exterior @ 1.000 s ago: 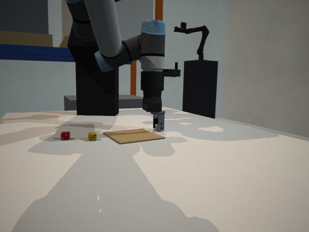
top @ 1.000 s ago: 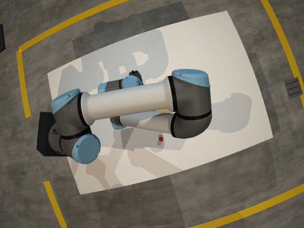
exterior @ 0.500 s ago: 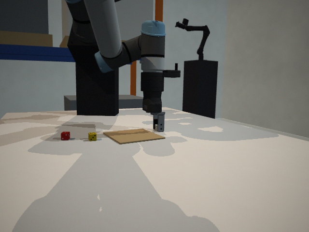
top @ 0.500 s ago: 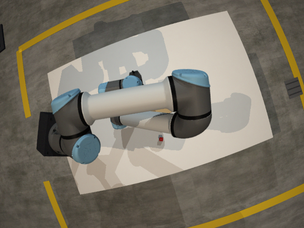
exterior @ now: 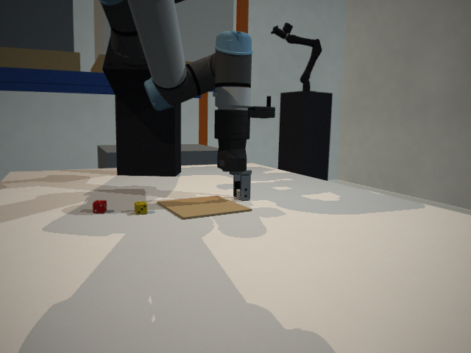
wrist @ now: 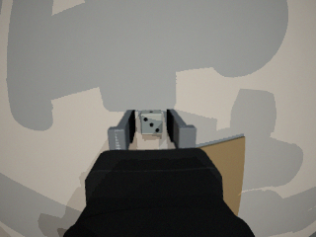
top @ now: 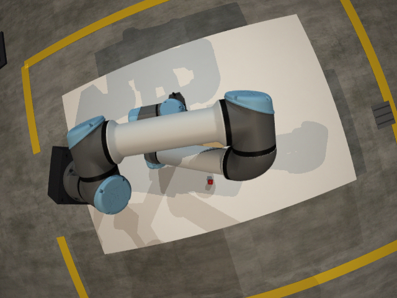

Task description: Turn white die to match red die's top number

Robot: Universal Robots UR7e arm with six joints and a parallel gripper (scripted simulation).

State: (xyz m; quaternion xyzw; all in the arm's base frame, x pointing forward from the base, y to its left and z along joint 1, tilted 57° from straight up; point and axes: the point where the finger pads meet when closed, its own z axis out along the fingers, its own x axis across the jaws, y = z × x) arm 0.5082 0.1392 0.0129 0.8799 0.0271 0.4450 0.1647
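Now: the white die 10 mm below my hand. Round my hand: yellow die: 30 mm ahead, 230 mm to the right, 10 mm below; red die: 10 mm behind, 300 mm to the right, 10 mm below; tan mat: 40 mm ahead, 110 mm to the right, 20 mm below.
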